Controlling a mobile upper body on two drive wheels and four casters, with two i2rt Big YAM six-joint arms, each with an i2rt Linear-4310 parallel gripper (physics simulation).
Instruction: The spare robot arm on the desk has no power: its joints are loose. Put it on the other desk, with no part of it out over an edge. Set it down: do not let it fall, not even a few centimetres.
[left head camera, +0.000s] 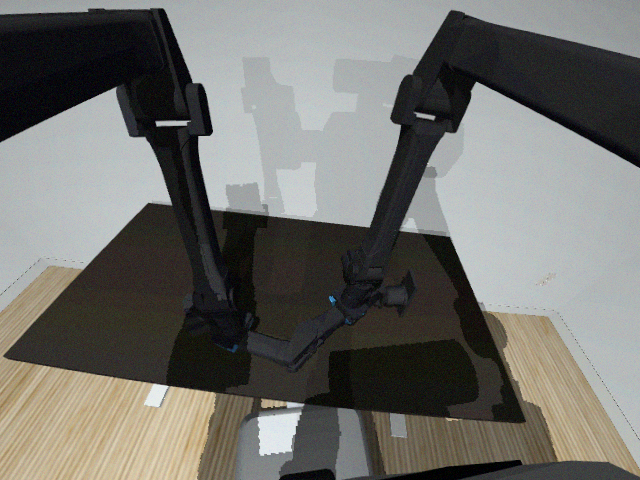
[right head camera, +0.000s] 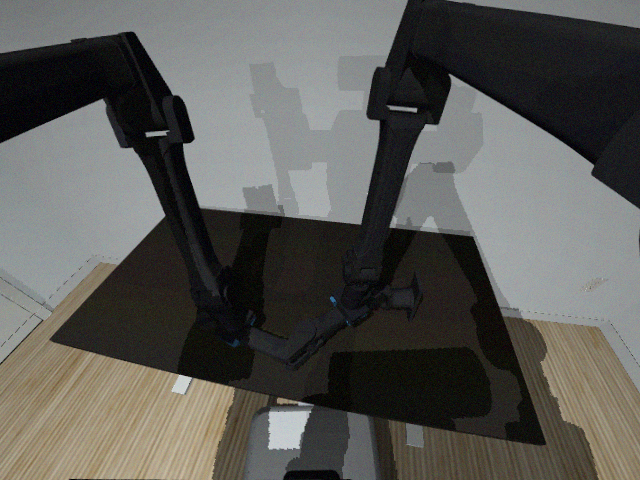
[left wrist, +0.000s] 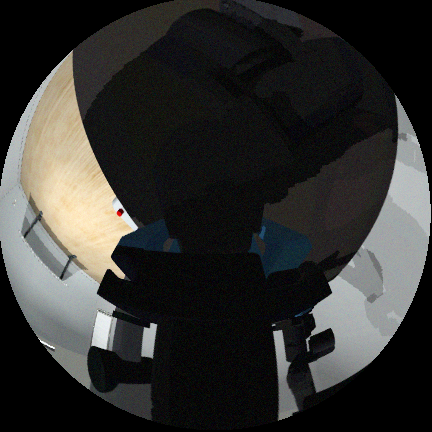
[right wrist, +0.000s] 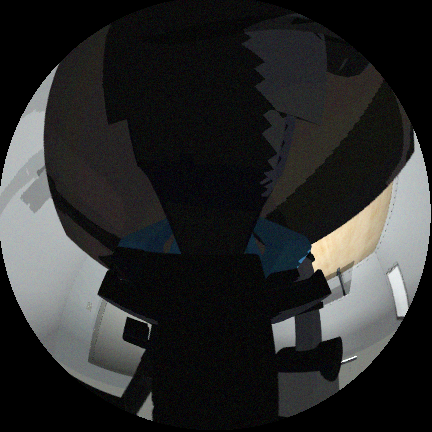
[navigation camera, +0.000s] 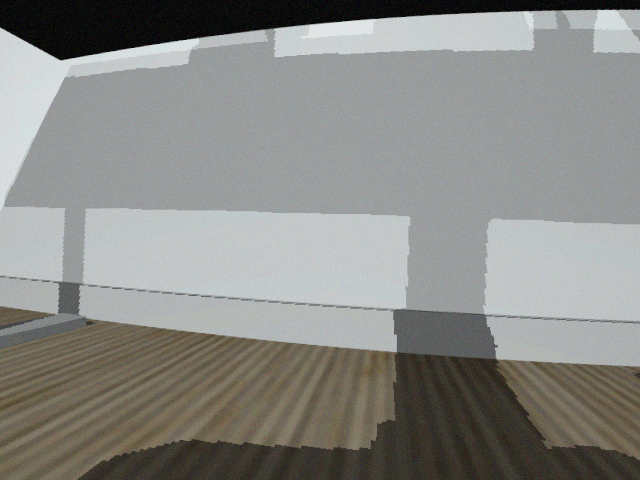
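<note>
The spare robot arm (left head camera: 315, 330) (right head camera: 310, 330) is dark and bent in a shallow V over the dark desk (left head camera: 129, 268) (right head camera: 129, 279). Its flat end plate (left head camera: 408, 291) (right head camera: 416, 297) points to the right. My left gripper (left head camera: 232, 343) (right head camera: 238, 335) (left wrist: 213, 212) is shut on the spare arm's left-hand part. My right gripper (left head camera: 341, 308) (right head camera: 341, 311) (right wrist: 213, 213) is shut on its right-hand part, near the end plate. Blue fingertips show on both sides of dark parts in the wrist views. Whether the spare arm touches the desk top is too dark to tell. The other desk cannot be made out.
A grey base part (left head camera: 356, 439) (right head camera: 361, 439) is below the desk's near edge. Pale desk feet (left head camera: 156, 395) (right head camera: 181, 384) show on the wood floor (left head camera: 93, 413) (navigation camera: 232, 392). A light wall (left head camera: 542, 206) (navigation camera: 232, 253) stands beyond the desk. A grey bar (navigation camera: 46, 329) lies at the left in the navigation view.
</note>
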